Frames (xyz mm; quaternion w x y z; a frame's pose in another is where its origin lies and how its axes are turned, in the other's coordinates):
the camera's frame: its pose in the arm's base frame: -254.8 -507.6 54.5 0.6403 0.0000 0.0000 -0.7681
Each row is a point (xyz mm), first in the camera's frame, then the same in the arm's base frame.
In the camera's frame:
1: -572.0 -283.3 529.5
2: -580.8 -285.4 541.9
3: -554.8 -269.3 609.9
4: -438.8 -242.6 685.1
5: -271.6 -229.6 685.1
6: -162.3 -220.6 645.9
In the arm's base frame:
1: -430.5 106.1 584.0
2: -431.0 115.1 596.4
3: -419.8 86.6 664.4
4: -414.5 -32.3 739.6
5: -431.8 -199.1 739.6
6: -442.6 -308.2 700.4

